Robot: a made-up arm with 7 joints.
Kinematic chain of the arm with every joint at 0, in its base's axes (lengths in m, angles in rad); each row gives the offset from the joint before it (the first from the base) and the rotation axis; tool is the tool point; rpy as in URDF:
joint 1: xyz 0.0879 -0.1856 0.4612 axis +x
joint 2: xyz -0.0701 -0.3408 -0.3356 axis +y
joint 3: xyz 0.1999 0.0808 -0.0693 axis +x
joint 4: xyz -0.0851 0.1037 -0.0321 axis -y
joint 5: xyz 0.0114 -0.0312 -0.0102 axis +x
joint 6: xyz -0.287 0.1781 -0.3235 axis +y
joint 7: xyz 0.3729 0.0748 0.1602 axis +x
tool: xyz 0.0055 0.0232 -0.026 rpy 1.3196 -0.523 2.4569
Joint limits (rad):
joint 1: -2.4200..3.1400
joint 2: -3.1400..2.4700
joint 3: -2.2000..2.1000
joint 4: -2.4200..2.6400
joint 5: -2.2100..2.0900
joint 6: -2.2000..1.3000
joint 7: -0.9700..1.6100
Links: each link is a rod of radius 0.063 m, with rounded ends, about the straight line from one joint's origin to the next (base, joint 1, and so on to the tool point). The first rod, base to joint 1, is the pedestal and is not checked.
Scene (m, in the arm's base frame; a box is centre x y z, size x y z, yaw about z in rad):
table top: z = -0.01
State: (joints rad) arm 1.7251 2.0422 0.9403 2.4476 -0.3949 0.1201 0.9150
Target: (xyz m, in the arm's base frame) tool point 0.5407 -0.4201 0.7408
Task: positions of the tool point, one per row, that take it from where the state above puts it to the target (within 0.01 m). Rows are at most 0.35 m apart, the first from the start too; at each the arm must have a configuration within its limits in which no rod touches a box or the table.
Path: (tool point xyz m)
1: 0.3249 0.5283 0.4572
2: 0.4544 0.4047 0.6707
3: 0.5510 0.1670 0.8085
4: 0.5843 -0.1315 0.8286
5: 0.5407 -0.4201 0.7408

